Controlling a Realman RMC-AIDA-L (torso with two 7-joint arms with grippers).
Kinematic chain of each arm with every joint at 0, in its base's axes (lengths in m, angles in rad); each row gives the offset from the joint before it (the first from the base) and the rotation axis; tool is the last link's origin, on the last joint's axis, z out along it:
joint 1: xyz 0 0 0.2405 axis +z
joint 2: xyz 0 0 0 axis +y
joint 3: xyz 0 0 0.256 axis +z
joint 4: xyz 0 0 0 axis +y
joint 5: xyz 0 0 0.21 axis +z
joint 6: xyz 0 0 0 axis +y
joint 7: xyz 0 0 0.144 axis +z
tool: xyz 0 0 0
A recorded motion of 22 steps. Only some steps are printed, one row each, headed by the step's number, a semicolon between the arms.
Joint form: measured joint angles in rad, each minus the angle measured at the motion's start. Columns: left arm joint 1, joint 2, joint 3, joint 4, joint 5, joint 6, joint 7; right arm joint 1, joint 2, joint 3, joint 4, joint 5, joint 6, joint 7.
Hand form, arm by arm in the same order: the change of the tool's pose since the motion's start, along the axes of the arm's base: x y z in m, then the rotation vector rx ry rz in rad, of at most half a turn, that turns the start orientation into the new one. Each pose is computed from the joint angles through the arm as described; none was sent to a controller.
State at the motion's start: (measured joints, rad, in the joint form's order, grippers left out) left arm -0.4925 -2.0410 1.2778 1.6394 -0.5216 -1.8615 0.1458; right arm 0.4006 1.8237 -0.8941 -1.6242 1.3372 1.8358 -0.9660
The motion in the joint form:
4: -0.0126 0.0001 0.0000 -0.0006 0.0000 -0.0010 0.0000; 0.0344 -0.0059 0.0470 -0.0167 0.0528 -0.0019 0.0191
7: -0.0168 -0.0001 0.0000 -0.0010 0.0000 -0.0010 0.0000; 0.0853 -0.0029 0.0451 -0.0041 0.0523 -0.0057 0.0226
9: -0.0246 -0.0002 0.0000 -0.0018 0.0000 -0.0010 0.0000; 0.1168 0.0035 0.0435 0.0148 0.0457 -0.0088 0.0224
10: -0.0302 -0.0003 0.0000 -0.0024 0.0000 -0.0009 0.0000; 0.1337 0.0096 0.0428 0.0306 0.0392 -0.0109 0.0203
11: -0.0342 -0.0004 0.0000 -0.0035 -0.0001 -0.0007 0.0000; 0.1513 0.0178 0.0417 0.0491 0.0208 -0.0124 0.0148
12: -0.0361 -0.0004 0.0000 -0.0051 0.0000 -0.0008 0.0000; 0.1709 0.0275 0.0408 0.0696 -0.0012 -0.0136 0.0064
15: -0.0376 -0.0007 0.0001 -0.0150 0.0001 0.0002 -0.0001; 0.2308 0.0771 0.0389 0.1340 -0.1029 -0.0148 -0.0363
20: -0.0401 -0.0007 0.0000 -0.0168 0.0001 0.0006 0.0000; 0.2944 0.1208 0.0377 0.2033 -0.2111 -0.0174 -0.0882
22: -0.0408 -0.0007 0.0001 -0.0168 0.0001 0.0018 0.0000; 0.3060 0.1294 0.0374 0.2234 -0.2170 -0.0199 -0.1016
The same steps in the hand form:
4: 0.0038 0.0022 0.0000 -0.0011 0.0003 -0.0116; -0.0175 0.0031 0.0130 0.0381 0.0513 0.0514
7: 0.0051 0.0030 -0.0001 -0.0014 0.0001 -0.0154; -0.0320 0.0114 0.0114 0.0314 0.0630 0.0895
9: 0.0075 0.0044 -0.0003 -0.0019 0.0000 -0.0225; -0.0390 0.0173 0.0084 0.0225 0.0741 0.1028
10: 0.0092 0.0054 -0.0004 -0.0021 -0.0002 -0.0277; -0.0417 0.0209 0.0058 0.0154 0.0824 0.1056
11: 0.0104 0.0061 -0.0005 -0.0026 -0.0004 -0.0309; -0.0430 0.0252 0.0019 0.0084 0.0830 0.1028
12: 0.0107 0.0064 -0.0007 -0.0035 -0.0004 -0.0313; -0.0444 0.0299 -0.0026 0.0004 0.0817 0.1010
15: 0.0095 0.0066 -0.0018 -0.0080 -0.0011 -0.0248; -0.0459 0.0438 -0.0244 -0.0314 0.0588 0.0905
20: 0.0100 0.0071 -0.0020 -0.0085 -0.0013 -0.0260; -0.0482 0.0565 -0.0469 -0.0681 0.0177 0.0898
22: 0.0103 0.0074 -0.0020 -0.0076 -0.0015 -0.0274; -0.0496 0.0584 -0.0520 -0.0804 0.0230 0.0965

